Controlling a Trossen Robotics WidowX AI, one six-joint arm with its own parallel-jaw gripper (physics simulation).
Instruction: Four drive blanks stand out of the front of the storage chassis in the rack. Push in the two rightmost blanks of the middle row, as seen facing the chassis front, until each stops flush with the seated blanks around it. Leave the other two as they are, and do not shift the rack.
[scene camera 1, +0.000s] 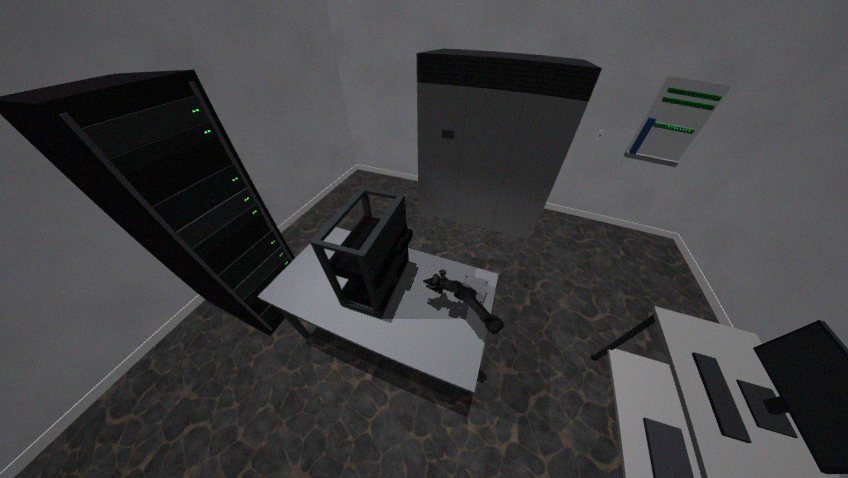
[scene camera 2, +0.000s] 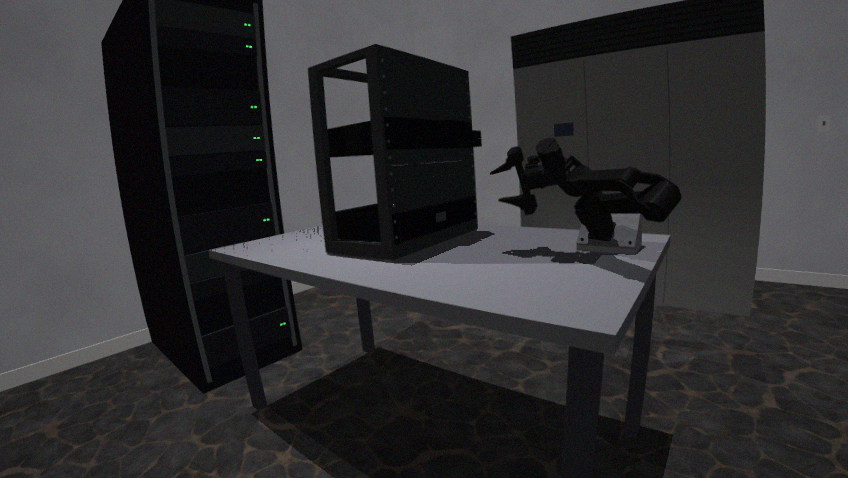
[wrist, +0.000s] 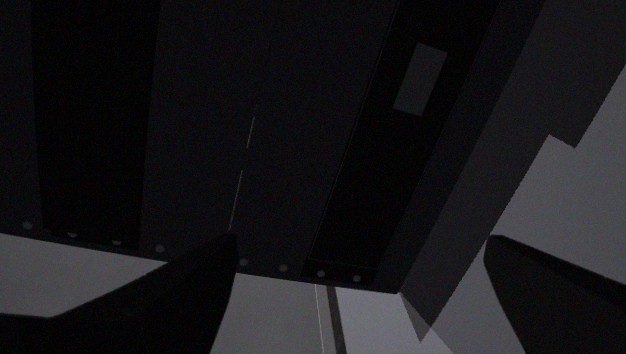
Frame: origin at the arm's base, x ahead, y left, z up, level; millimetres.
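Seen in the pictures: gripper, fingertip midpoint: (scene camera 1: 424, 283) (scene camera 2: 494, 186) (wrist: 361, 248); arm's base at its link origin: (scene camera 2: 602, 230).
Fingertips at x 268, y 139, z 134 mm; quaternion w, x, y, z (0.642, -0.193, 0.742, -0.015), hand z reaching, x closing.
Pixels of each thing's top centre, then the offset from my fingertips to it. "pt": a spot on its surface instead. Level surfaces: height alone.
- black band at a spot on its surface: (wrist: 92, 125) pt 166 mm up, 188 mm ahead, 94 mm left
- dark block at its top centre: (scene camera 2: 458, 131) (scene camera 1: 400, 232) 183 mm up, 246 mm ahead, 169 mm right
- lower black unit with a grey label, surface spot: (wrist: 420, 80) (scene camera 2: 441, 216) pt 98 mm down, 216 mm ahead, 7 mm right
- table at its surface level: 190 mm down
The rack (scene camera 1: 371, 285) (scene camera 2: 380, 178) stands upright on the table. The chassis front, a black band (scene camera 2: 427, 133) (wrist: 92, 125), crosses it above mid-height. A dark block (scene camera 1: 407, 237) (scene camera 2: 476, 138) stands out at its far end, the right end facing the front. Single blanks and rows are too dark to tell apart. My gripper (scene camera 1: 426, 283) (scene camera 2: 496, 186) (wrist: 361, 248) is open and empty. It hangs in front of the rack, below the chassis's height and apart from it. In the wrist view its fingers flank the lower rack front.
A lower black unit with a grey label (scene camera 2: 440, 216) (wrist: 420, 80) sits near the rack's foot. The table (scene camera 1: 427, 344) (scene camera 2: 475, 290) carries the rack and the arm's base (scene camera 2: 626, 231). A tall server cabinet (scene camera 1: 136, 195) (scene camera 2: 133, 178) and a grey cabinet (scene camera 1: 486, 142) (scene camera 2: 712, 178) stand beyond.
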